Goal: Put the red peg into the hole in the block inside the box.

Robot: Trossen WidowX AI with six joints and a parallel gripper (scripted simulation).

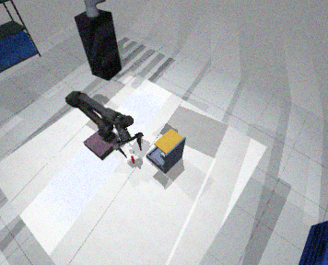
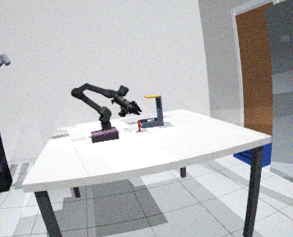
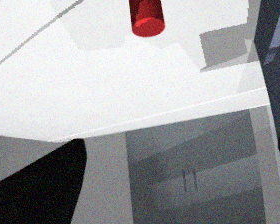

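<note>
Now: the red peg 90 mm below my gripper tip and 20 mm behind it. Also, from my gripper tip: back wall: 200 mm ahead, 110 mm to the left, 10 mm below; then yellow roof: 150 mm ahead, 120 mm to the left, 90 mm above.
</note>
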